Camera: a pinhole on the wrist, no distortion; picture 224 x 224 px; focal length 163.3 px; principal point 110.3 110.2 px. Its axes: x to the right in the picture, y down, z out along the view. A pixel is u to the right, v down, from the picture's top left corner.
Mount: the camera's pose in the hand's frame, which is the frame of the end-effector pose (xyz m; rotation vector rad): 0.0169 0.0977 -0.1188 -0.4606 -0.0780 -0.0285
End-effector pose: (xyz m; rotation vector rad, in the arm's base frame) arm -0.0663 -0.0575 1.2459 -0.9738 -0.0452 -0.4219
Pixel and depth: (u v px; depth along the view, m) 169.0 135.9 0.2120
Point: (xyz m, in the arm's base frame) 0.0974 0.0744 1.1238
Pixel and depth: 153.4 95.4 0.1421
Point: 0.0312 0.0145 1.1473
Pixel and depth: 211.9 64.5 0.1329
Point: 0.0634 -0.0079 1.1816
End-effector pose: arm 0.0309 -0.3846 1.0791 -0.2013 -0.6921 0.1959
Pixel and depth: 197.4 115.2 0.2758
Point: 0.0267 -0.1150 1.2135
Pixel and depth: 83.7 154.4 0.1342
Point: 0.0112 -0.2066 1.0117
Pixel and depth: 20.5 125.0 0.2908
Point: -0.1940 -0.1675 1.0054
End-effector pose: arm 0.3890 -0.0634 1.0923 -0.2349 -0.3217 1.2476
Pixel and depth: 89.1 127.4 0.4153
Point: 0.0020 -0.0263 1.1861
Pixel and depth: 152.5 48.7 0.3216
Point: 0.2093 0.0452 1.2677
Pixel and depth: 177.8 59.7 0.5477
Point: 0.1093 0.1813 1.4809
